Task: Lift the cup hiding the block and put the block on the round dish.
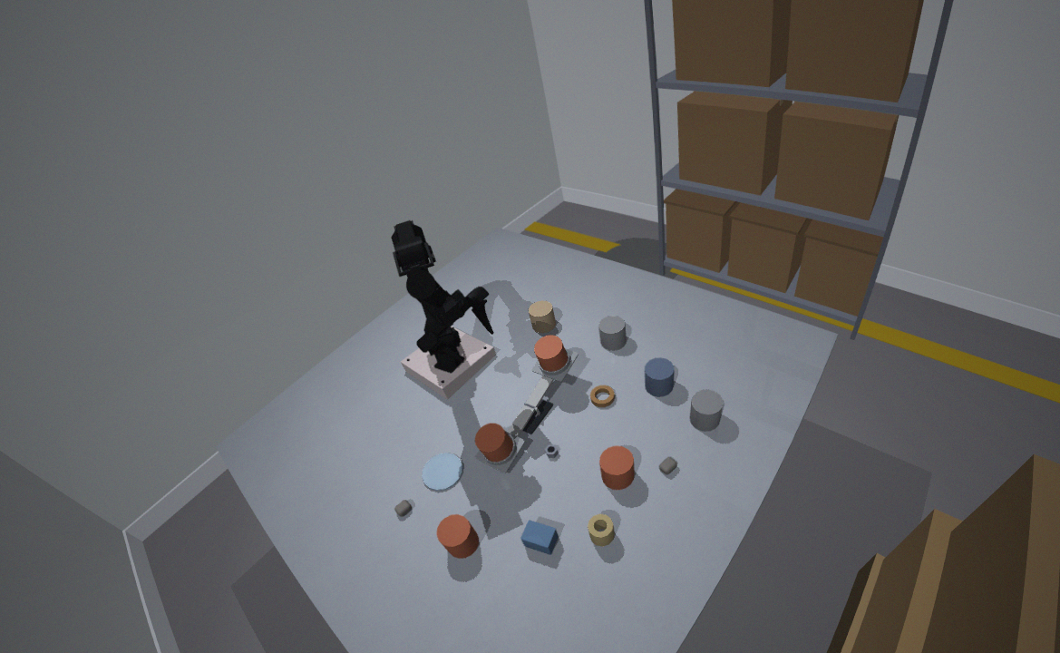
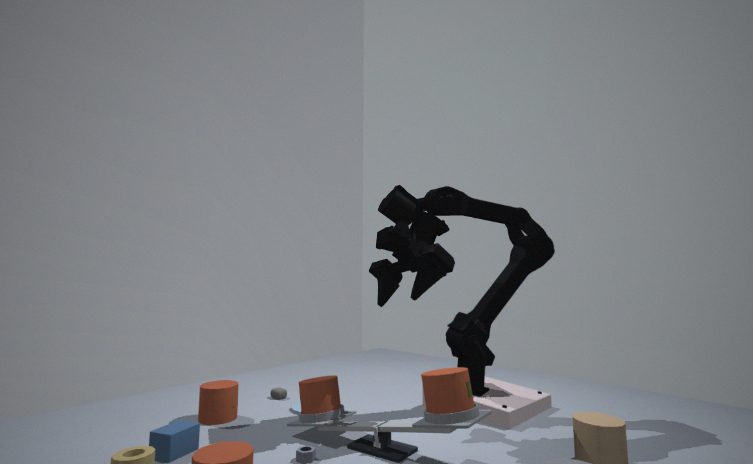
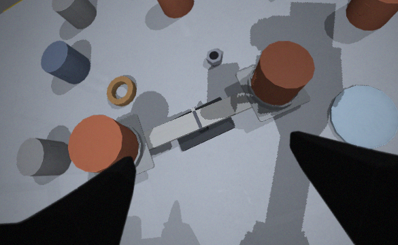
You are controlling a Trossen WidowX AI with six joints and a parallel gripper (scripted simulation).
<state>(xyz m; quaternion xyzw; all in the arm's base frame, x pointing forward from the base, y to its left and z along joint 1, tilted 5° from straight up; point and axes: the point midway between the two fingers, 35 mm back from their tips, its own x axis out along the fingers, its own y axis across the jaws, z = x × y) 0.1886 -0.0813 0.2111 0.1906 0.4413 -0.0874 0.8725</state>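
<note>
Now: gripper tip 7 cm short of the grey block, 12 cm to the left of it and 19 cm above it. The rest, counted from my gripper tip: small balance (9 cm ahead, 2 cm to the left, 21 cm below); then nut (18 cm ahead, 6 cm to the right, 22 cm below); then pale blue round dish (4 cm behind, 21 cm to the right, 23 cm below).
</note>
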